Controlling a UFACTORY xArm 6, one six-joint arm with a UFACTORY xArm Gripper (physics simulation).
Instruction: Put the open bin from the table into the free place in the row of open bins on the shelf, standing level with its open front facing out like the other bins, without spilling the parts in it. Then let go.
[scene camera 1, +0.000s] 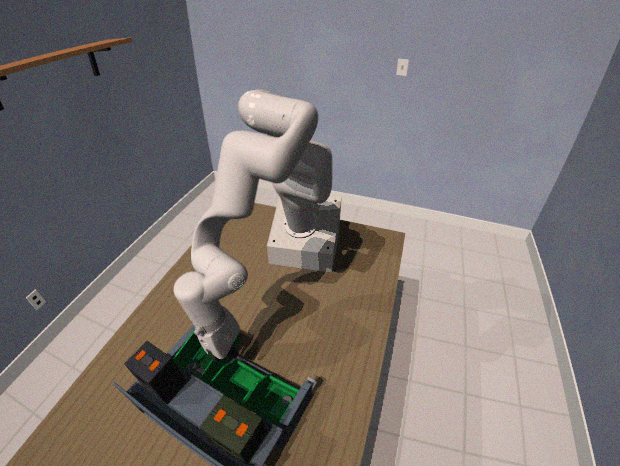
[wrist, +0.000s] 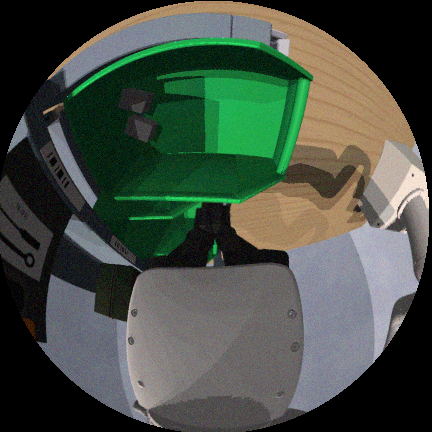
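Seen in the pictures: gripper, between the fingertips: (scene camera 1: 232, 355) (wrist: 213, 203); arm's base, origin of its link: (scene camera 1: 300, 222).
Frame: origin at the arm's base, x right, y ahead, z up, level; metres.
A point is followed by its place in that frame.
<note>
A green open bin (wrist: 225, 120) @(x 0.019, y 0.508, z -0.111 m) fills the wrist view, with two dark grey parts (wrist: 137, 100) @(x 0.054, y 0.588, z -0.108 m) (wrist: 141, 130) @(x 0.022, y 0.591, z -0.108 m) inside it on the left. It stands in the row of green bins (scene camera 1: 240, 375) @(x -0.077, y 0.546, z -0.126 m) in the grey shelf (scene camera 1: 302, 396) @(x -0.272, y 0.552, z -0.050 m) (wrist: 160, 30) at the near end of the wooden table (scene camera 1: 325, 325) @(x -0.221, y 0.283, z -0.136 m) (wrist: 342, 100) @(x 0.082, y 0.332, z -0.135 m). My gripper (wrist: 213, 203) @(x -0.050, y 0.526, z -0.064 m) is shut and empty. Its black fingertips sit right at the bin's lower rim, at the left end of the row. In the scene view the arm's wrist (scene camera 1: 215, 336) @(x -0.062, y 0.565, z 0.092 m) hides the fingers. More green bins (wrist: 157, 229) @(x -0.145, y 0.626, z -0.102 m) show below the rim.
A black toolbox (scene camera 1: 147, 366) @(x 0.029, y 0.698, z 0.087 m) with orange latches, a grey box (scene camera 1: 194, 398) @(x -0.049, y 0.680, z -0.033 m) and an olive case (scene camera 1: 230, 423) @(x -0.191, y 0.705, z 0.063 m) lie on the shelf unit in front of the bins. The robot base (scene camera 1: 305, 240) @(x -0.043, y 0.052, z -0.028 m) (wrist: 390, 189) @(x -0.017, y 0.096, z -0.063 m) stands at the table's far end. A wall shelf (scene camera 1: 64, 52) hangs high on the left.
</note>
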